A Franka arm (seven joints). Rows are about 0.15 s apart.
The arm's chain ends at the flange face. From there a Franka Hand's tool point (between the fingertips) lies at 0.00 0.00 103.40 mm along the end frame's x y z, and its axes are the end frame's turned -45 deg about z.
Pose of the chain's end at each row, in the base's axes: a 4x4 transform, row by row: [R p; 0 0 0 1], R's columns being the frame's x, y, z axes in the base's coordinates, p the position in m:
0.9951 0.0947 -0.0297 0.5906; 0.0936 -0.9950 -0.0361 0.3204; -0.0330 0.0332 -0.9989 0.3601; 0 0 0 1
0.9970 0.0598 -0.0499 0.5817; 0.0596 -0.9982 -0.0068 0.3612; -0.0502 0.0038 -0.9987 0.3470; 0 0 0 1
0.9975 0.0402 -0.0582 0.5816; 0.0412 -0.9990 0.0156 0.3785; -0.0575 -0.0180 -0.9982 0.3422; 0 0 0 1
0.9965 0.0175 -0.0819 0.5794; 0.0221 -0.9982 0.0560 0.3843; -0.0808 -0.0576 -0.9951 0.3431; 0 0 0 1
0.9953 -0.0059 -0.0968 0.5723; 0.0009 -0.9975 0.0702 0.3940; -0.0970 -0.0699 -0.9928 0.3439; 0 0 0 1
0.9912 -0.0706 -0.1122 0.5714; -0.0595 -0.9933 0.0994 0.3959; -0.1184 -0.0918 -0.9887 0.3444; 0 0 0 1
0.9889 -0.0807 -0.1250 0.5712; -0.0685 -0.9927 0.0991 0.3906; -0.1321 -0.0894 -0.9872 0.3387; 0 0 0 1
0.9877 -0.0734 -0.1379 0.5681; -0.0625 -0.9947 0.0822 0.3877; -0.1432 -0.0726 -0.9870 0.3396; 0 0 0 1
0.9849 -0.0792 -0.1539 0.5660; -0.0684 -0.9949 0.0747 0.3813; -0.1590 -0.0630 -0.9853 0.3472; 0 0 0 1
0.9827 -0.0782 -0.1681 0.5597; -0.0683 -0.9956 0.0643 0.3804; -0.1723 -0.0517 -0.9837 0.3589; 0 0 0 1
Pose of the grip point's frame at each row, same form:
0.6367 0.7706 -0.0297 0.5875; 0.7698 -0.6374 -0.0361 0.3167; -0.0468 0.0001 -0.9989 0.2568; 0 0 0 1
0.6627 0.7473 -0.0499 0.5765; 0.7480 -0.6637 -0.0068 0.3605; -0.0382 -0.0328 -0.9987 0.2437; 0 0 0 1
0.6769 0.7338 -0.0582 0.5756; 0.7355 -0.6773 0.0156 0.3801; -0.0279 -0.0534 -0.9982 0.2390; 0 0 0 1
0.6923 0.7170 -0.0819 0.5709; 0.7215 -0.6902 0.0560 0.3901; -0.0164 -0.0979 -0.9951 0.2402; 0 0 0 1
0.7080 0.6996 -0.0968 0.5623; 0.7060 -0.7047 0.0702 0.4013; -0.0192 -0.1180 -0.9928 0.2412; 0 0 0 1
0.7508 0.6510 -0.1122 0.5598; 0.6603 -0.7444 0.0994 0.4062; -0.0188 -0.1486 -0.9887 0.2422; 0 0 0 1
0.7563 0.6422 -0.1250 0.5583; 0.6535 -0.7504 0.0991 0.4008; -0.0302 -0.1566 -0.9872 0.2366; 0 0 0 1
0.7503 0.6465 -0.1379 0.5538; 0.6592 -0.7476 0.0822 0.3962; -0.0499 -0.1526 -0.9870 0.2375; 0 0 0 1
0.7524 0.6404 -0.1539 0.5501; 0.6551 -0.7519 0.0747 0.3890; -0.0679 -0.1570 -0.9853 0.2453; 0 0 0 1
0.7502 0.6396 -0.1681 0.5423; 0.6557 -0.7523 0.0643 0.3870; -0.0853 -0.1584 -0.9837 0.2572; 0 0 0 1

